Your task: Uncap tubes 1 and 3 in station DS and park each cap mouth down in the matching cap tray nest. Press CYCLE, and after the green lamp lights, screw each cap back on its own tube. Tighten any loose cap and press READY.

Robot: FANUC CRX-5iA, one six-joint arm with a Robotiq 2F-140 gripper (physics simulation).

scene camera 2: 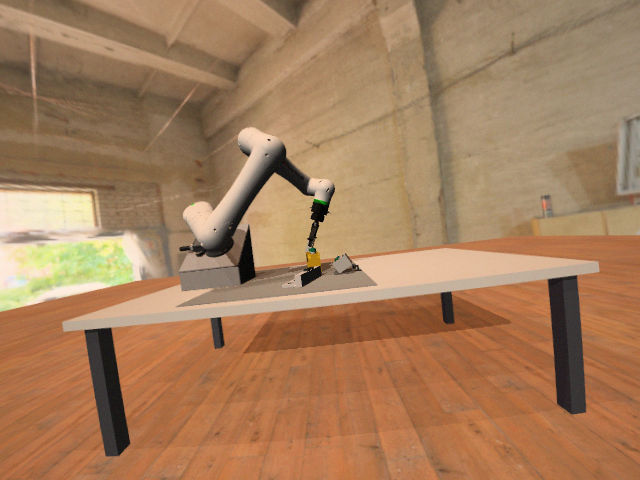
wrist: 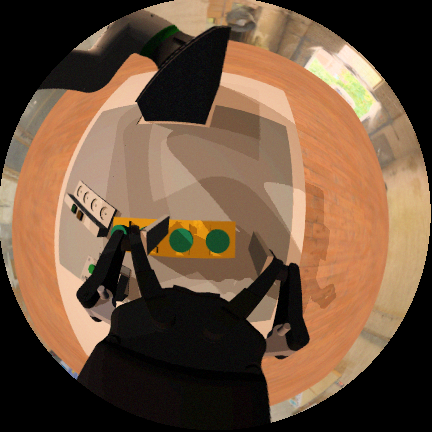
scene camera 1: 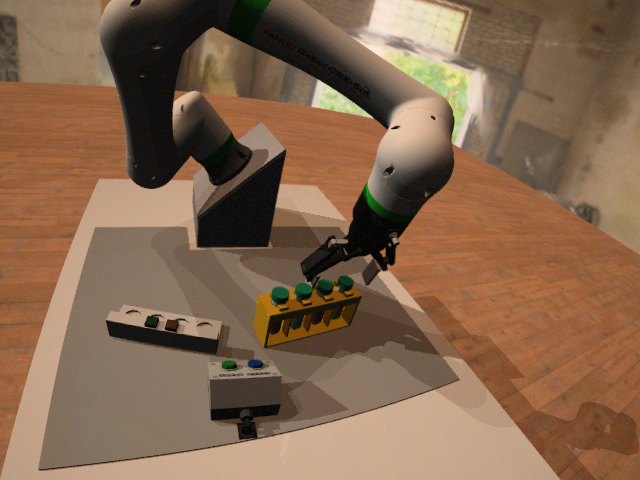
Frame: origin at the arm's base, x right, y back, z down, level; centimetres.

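Seen in the pictures: gripper, fingertip midpoint: [wrist: 209,232] [scene camera 1: 337,283]; arm's base, origin of the base link: [wrist: 179,54] [scene camera 1: 231,167].
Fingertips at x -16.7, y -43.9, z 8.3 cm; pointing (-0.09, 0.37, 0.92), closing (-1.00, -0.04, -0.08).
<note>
Pixels of each thing's top centre, then the offset from my fingertips to it. "spot": a spot on its surface instead. Level surfaces: height alone.
- yellow rack, middle of its top: [wrist: 165,238] [scene camera 1: 313,292] [scene camera 2: 311,251] dz +0.4, dx +6.5, dy -2.0 cm
- white cap tray, middle of its top: [scene camera 1: 165,312] [wrist: 78,202] [scene camera 2: 302,268] dz +5.4, dx +36.0, dy +0.6 cm
- button box, middle of its top: [scene camera 1: 244,369] [wrist: 93,283] [scene camera 2: 341,254] dz +2.3, dx +24.1, dy -16.9 cm
- green button, middle of its top: [scene camera 1: 229,362] dz +3.2, dx +26.1, dy -14.5 cm
- blue button, middle of its top: [scene camera 1: 255,361] dz +3.2, dx +21.6, dy -15.0 cm
- white table, its level: dz +11.0 cm
- black connector, surface spot: [scene camera 1: 247,429] spot: dz +9.6, dx +24.9, dy -24.0 cm
The yellow rack [scene camera 1: 261,321] [scene camera 2: 313,260] [wrist: 200,254] holds several upright tubes; green caps [scene camera 1: 280,295] [scene camera 1: 303,291] [scene camera 1: 325,287] [scene camera 1: 345,283] [wrist: 180,240] [wrist: 218,241] sit on them. Tube numbers are not readable. My gripper [scene camera 1: 341,275] [wrist: 209,232] is wide open and empty, its fingers straddling above the two right-hand caps. Its left pad hides part of the rack in the wrist view. The white cap tray [scene camera 1: 165,338] [wrist: 92,225] shows empty nests and small dark green [scene camera 1: 151,321] and brown [scene camera 1: 172,324] squares. The button box [scene camera 1: 245,393] has a green button [scene camera 1: 229,364] and a blue button [scene camera 1: 255,363].
The wedge-shaped robot base [scene camera 1: 237,219] [wrist: 187,82] stands behind the rack on the white table [scene camera 1: 387,452]. The tray is left of the rack, and the button box is in front between them. A black connector [scene camera 1: 247,429] projects from the box's front.
</note>
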